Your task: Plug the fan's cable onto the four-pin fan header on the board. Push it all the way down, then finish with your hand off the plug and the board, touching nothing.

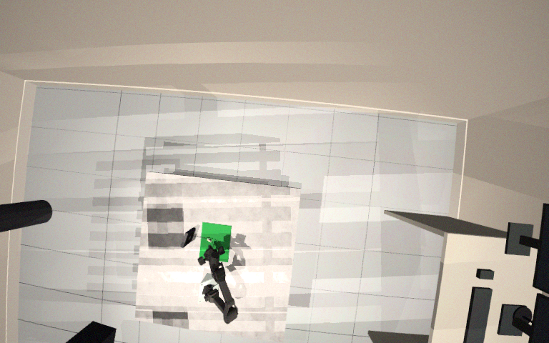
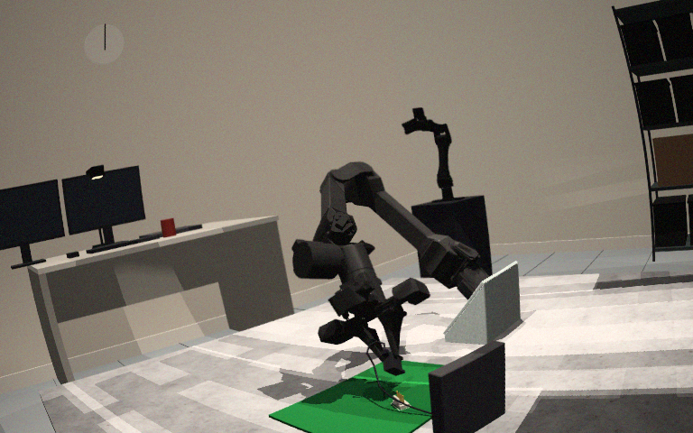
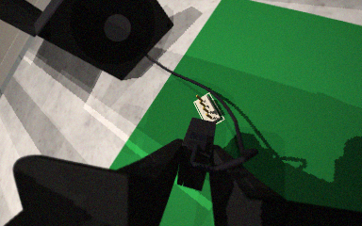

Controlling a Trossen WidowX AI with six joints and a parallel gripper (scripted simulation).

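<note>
Now: the green board 20 mm ahead of my gripper tip, 10 mm to the right of it and 90 mm below it. Also, from my gripper tip: four-pin fan header: 20 mm ahead, 40 mm to the left, 80 mm below; fan: 30 mm ahead, 180 mm to the left, 20 mm below; fan plug: 10 mm behind, 10 mm below.
</note>
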